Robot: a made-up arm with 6 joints.
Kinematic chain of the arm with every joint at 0, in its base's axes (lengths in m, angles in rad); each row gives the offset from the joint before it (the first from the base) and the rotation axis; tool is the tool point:
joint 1: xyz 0 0 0.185 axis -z
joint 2: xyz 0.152 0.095 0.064 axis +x
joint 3: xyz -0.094 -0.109 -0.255 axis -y
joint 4: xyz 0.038 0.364 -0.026 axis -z
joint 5: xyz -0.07 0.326 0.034 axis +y
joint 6: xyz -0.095 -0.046 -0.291 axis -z
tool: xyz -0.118 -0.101 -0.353
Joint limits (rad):
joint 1: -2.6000..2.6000
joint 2: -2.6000..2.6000
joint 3: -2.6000..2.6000
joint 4: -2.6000..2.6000
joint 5: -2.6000..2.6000
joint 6: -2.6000..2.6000
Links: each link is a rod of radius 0.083 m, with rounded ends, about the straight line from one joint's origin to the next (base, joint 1, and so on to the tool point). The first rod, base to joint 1, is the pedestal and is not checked.
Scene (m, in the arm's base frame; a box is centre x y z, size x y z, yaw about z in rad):
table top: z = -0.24
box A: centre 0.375 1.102 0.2 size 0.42 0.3 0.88 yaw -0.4
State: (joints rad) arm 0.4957 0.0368 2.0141 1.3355 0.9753 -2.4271
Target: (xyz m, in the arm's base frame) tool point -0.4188 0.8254 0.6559
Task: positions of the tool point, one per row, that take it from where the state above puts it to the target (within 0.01 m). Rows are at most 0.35 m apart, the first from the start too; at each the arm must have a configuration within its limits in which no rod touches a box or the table.
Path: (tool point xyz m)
1: 0.5860 0.7512 0.5776
2: 0.4277 0.7300 0.7425
3: 0.1765 0.8183 0.7751
4: -0.1159 0.8558 0.7508
5: -0.4188 0.8254 0.6559

